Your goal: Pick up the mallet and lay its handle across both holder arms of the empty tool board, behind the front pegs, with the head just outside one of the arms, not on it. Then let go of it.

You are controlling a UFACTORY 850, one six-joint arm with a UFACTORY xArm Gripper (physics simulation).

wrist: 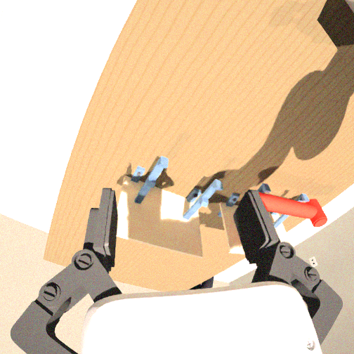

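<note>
An empty tool board [165, 235] stands between and beyond the fingertips in the wrist view, partly shaded. Its two light-blue holder arms [151, 181] [202, 200] stick out from it. To its right, a red mallet [287, 205] lies at a second board [230, 227] with blue holders. A thick red end shows at the far right; its left part is hidden behind the right finger, so I cannot tell exactly how it rests. My gripper [180, 202] is open and empty, with the mallet outside its right finger.
The wooden table top [200, 75] spreads beyond the boards, and its edge curves down the left side. A dark block [340, 25] stands at the top right corner. A long arm shadow falls across the right side. Small blue pieces [138, 173] [233, 199] sit near the holder arms.
</note>
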